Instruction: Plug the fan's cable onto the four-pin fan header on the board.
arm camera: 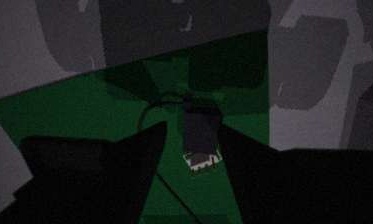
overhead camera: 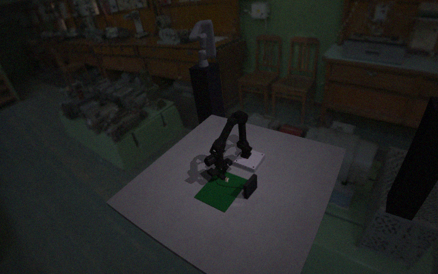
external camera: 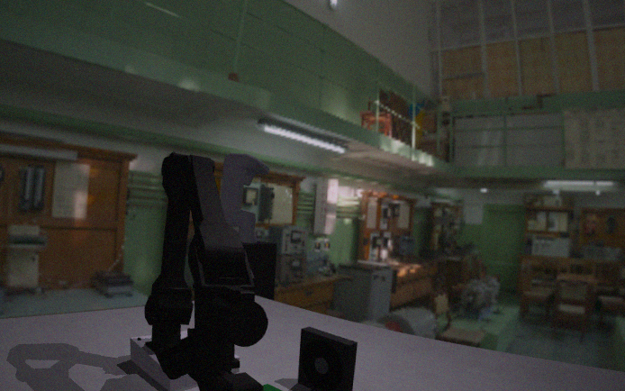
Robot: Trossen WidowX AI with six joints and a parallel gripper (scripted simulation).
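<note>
The dark plug lies 1 cm to the left of my gripper tip, 1 cm below it and 1 cm behind it. Round my gripper tip: black fan: 24 cm to the left, 4 cm above, 2 cm ahead; green board: 8 cm ahead, 6 cm to the left, 4 cm below.
</note>
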